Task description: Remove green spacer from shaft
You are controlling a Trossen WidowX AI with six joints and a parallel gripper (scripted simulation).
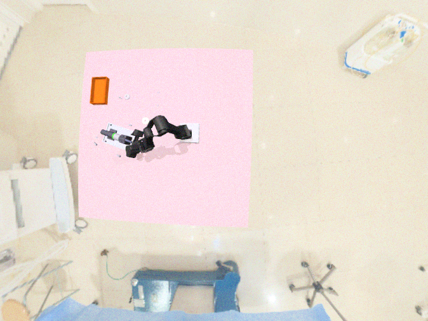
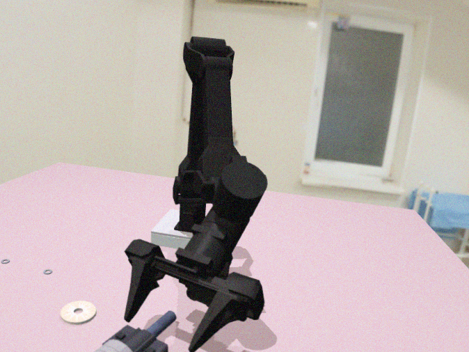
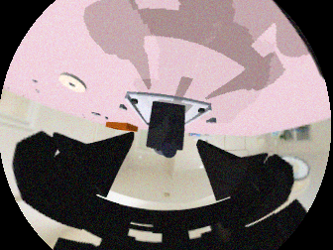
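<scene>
The shaft is 40 mm ahead of my gripper tip, 10 mm to the right of it and 10 mm above it. The rest, counted from my gripper tip: orange bin 380 mm to the right, 290 mm ahead, 60 mm below; then green spacer 100 mm ahead, 30 mm to the right, 10 mm above.
</scene>
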